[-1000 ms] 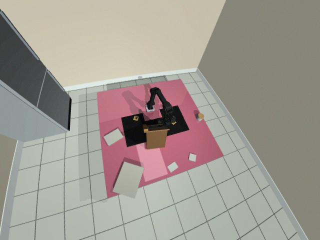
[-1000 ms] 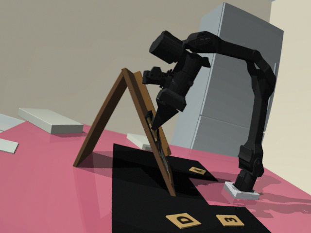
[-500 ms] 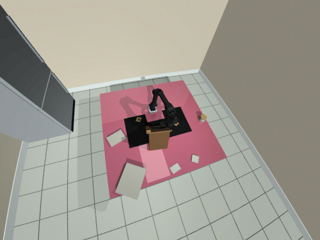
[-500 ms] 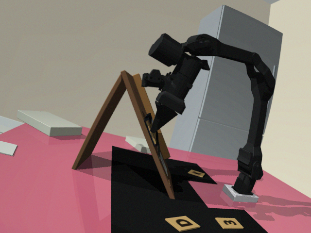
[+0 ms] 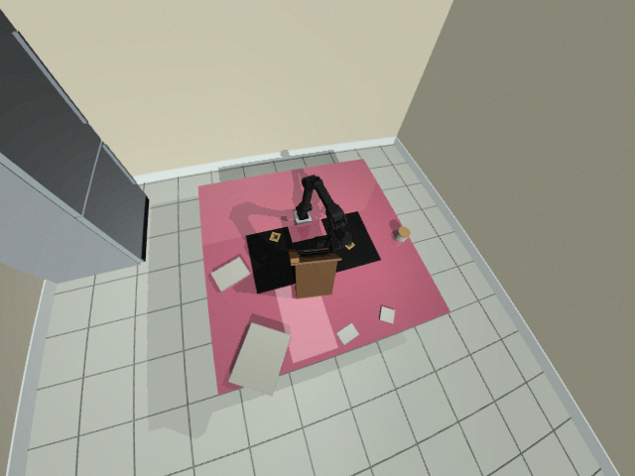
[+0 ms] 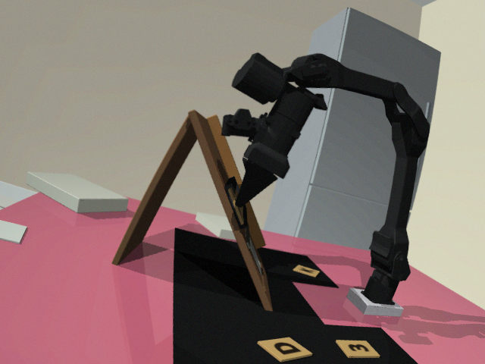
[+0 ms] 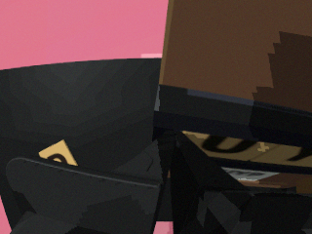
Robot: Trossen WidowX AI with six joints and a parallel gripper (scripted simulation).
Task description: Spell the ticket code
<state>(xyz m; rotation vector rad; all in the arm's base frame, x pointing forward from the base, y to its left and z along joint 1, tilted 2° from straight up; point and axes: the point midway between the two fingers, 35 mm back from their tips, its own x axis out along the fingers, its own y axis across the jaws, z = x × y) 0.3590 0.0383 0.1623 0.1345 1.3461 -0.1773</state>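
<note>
Now: the white ticket 90 mm below my gripper tip, 80 mm to the right of it and 70 mm behind it. Also, from my gripper tip: black mat: 160 mm below, 160 mm behind, 50 mm to the right.
</note>
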